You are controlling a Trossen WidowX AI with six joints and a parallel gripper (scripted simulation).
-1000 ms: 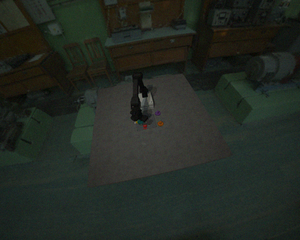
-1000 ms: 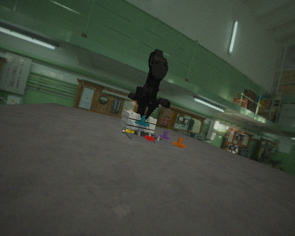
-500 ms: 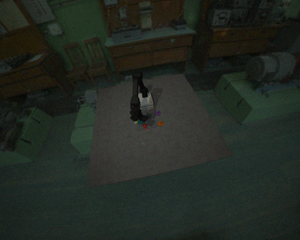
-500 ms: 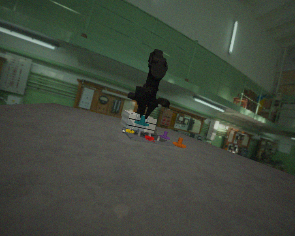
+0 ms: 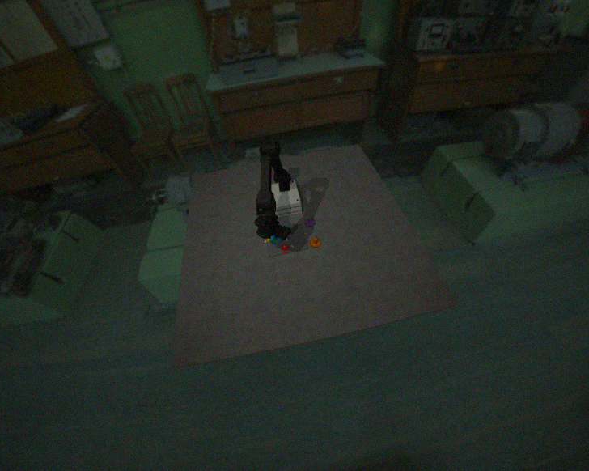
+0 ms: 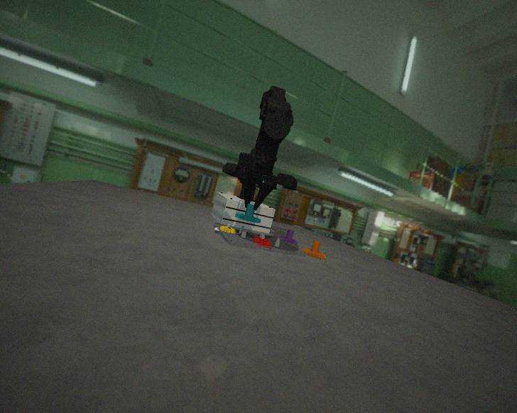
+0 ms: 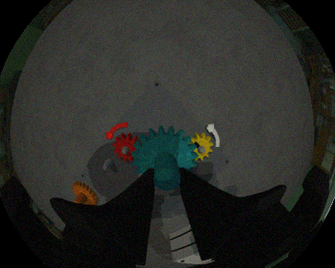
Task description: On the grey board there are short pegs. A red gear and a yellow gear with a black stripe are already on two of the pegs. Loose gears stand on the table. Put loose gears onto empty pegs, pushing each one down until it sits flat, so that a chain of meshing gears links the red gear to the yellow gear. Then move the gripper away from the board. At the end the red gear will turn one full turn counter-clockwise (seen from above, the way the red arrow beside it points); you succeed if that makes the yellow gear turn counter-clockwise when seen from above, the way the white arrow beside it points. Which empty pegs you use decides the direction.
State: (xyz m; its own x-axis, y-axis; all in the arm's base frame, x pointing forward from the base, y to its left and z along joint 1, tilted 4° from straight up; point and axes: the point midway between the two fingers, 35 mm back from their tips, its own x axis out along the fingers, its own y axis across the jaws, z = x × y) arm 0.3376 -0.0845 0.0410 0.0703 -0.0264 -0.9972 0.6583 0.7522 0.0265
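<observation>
Now: the yellow gear 70 mm below my gripper tip, 40 mm behind it and 30 mm to the right of it. The rest, counted from my gripper tip: red gear 70 mm below, 40 mm to the left, 30 mm ahead; then orange gear 200 mm to the left, 70 mm below, 30 mm ahead; then teal gear 10 mm below.
</observation>
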